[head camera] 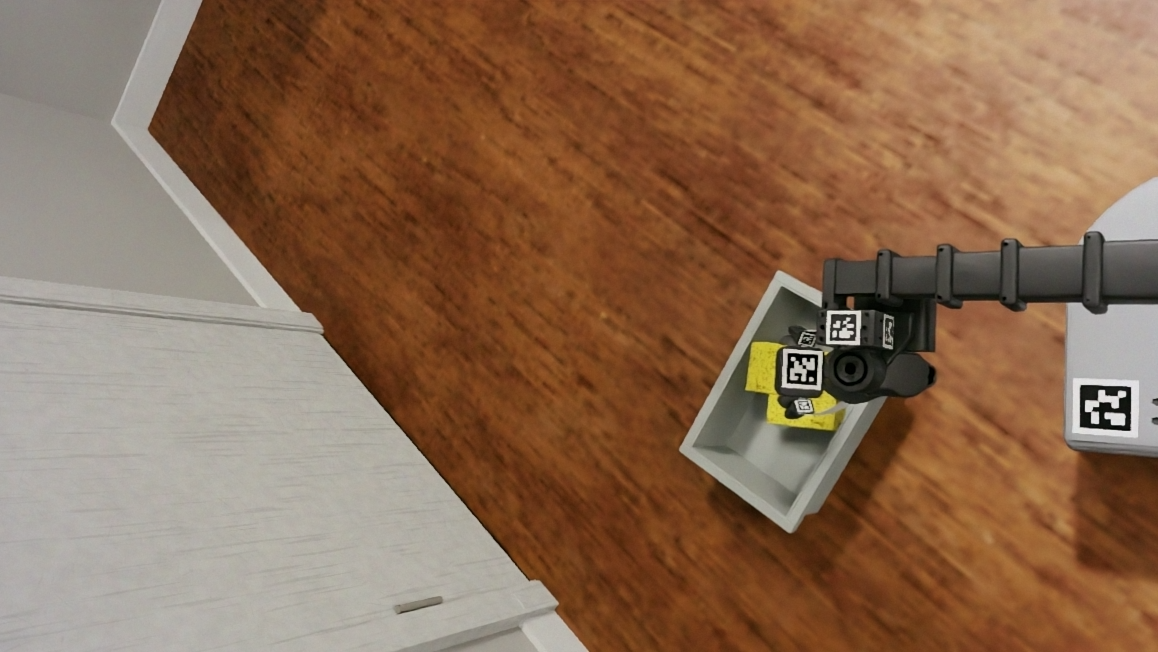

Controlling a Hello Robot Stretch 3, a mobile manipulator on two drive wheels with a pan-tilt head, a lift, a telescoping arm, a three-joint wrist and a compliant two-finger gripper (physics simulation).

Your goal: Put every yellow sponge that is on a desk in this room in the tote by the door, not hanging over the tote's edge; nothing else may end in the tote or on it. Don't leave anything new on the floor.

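Places are measured from the robot's base along level axes (x ahead, y left, z up), in centimetres.
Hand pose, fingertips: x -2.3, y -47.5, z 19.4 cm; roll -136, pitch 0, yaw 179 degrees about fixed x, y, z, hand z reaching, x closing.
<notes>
Things, the pixels of their top centre, and the offset from my fingertips. "spot": a spot on its surface instead. Level surfaces: height alone.
- grey tote, top centre: [783, 399] dz -7.4, dx +3.5, dy -3.5 cm
- small handle, surface spot: [418, 605] spot: dz +10.3, dx +37.6, dy -52.5 cm
- wooden floor, surface height: dz -19.3 cm
The grey tote [834, 463] stands on the floor right of centre in the head camera view. My gripper [803, 372] points down over the tote's upper part, with one finger on each side of a yellow sponge [761, 368]. It is shut on this sponge, whose left end shows beside the gripper body. Another yellow sponge [820, 421] lies in the tote, partly hidden under the gripper and the held sponge. The height of the held sponge above the tote's bottom is hard to tell. The wrist hides the tote's upper right part. No desk shows.
A white door [202, 453] with a small handle [418, 605] is at the lower left, beside a grey wall [97, 210] with white skirting. My telescoping arm [972, 275] reaches in from the right, above my base [1106, 348]. The wooden floor [486, 202] lies between door and tote.
</notes>
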